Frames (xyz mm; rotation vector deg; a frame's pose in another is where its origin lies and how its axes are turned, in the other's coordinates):
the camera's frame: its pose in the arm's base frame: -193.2 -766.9 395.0 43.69 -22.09 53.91
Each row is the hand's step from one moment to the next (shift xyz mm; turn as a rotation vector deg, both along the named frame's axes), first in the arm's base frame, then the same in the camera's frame.
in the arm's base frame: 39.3 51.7 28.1 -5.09 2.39 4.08
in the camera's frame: 68.4 -2.6 -17.8 1.05 6.81 0.91
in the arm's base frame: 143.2 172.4 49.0 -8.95 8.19 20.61
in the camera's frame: 208.0 -37.2 -89.4 12.25 18.98 7.85
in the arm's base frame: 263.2 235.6 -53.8 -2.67 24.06 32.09
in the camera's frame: 248.5 -157.4 -202.9 31.81 24.21 4.21
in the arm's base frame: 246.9 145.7 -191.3 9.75 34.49 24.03
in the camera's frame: 104.6 -233.2 -231.2 39.81 14.25 -8.62
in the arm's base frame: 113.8 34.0 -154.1 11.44 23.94 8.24
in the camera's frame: -10.7 -146.8 -127.3 25.11 2.48 -11.63
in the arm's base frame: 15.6 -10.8 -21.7 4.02 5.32 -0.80
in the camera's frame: -10.8 -25.9 -6.5 4.81 -1.77 -4.34
